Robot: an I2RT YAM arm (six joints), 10 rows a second.
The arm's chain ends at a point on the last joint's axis. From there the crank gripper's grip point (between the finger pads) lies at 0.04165 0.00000 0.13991 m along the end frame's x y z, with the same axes.
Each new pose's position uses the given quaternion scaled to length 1; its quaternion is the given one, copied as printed.
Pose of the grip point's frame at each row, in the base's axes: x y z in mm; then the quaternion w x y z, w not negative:
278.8 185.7 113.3 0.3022 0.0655 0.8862 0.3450
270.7 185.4 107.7 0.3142 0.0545 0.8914 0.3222
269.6 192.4 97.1 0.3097 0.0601 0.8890 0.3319
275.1 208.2 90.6 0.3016 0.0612 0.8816 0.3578
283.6 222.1 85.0 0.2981 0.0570 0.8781 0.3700
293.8 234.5 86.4 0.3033 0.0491 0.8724 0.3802
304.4 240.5 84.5 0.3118 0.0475 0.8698 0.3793
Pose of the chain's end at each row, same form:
231.2 92.2 214.8 0.3022 0.0655 0.8862 0.3450
220.6 97.4 212.8 0.3142 0.0545 0.8914 0.3222
220.3 102.0 200.6 0.3097 0.0601 0.8890 0.3319
228.3 111.6 189.6 0.3016 0.0612 0.8816 0.3578
238.4 122.6 181.8 0.2981 0.0570 0.8781 0.3700
248.3 132.7 180.6 0.3033 0.0491 0.8724 0.3802
256.8 139.0 178.0 0.3118 0.0475 0.8698 0.3793

